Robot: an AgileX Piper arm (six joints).
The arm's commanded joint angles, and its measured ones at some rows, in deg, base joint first. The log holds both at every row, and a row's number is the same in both.
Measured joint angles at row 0:
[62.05, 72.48, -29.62, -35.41, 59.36, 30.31]
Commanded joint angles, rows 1 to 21:
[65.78, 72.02, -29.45, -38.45, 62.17, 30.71]
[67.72, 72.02, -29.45, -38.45, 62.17, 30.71]
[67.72, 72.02, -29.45, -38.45, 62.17, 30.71]
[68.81, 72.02, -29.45, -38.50, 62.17, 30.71]
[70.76, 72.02, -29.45, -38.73, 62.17, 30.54]
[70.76, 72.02, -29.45, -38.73, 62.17, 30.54]
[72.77, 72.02, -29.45, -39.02, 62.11, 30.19]
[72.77, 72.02, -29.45, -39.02, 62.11, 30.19]
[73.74, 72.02, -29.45, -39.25, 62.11, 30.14]
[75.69, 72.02, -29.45, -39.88, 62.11, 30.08]
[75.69, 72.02, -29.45, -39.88, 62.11, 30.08]
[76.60, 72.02, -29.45, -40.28, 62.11, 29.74]
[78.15, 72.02, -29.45, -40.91, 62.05, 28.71]
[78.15, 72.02, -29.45, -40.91, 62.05, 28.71]
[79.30, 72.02, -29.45, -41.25, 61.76, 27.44]
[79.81, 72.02, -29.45, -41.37, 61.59, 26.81]
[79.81, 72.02, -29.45, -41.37, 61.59, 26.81]
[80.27, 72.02, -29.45, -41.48, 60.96, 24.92]
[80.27, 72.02, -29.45, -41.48, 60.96, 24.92]
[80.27, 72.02, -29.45, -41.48, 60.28, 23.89]
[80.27, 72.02, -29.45, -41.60, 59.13, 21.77]
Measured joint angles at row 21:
[80.04, 72.48, -29.62, -37.70, 58.61, 25.15]
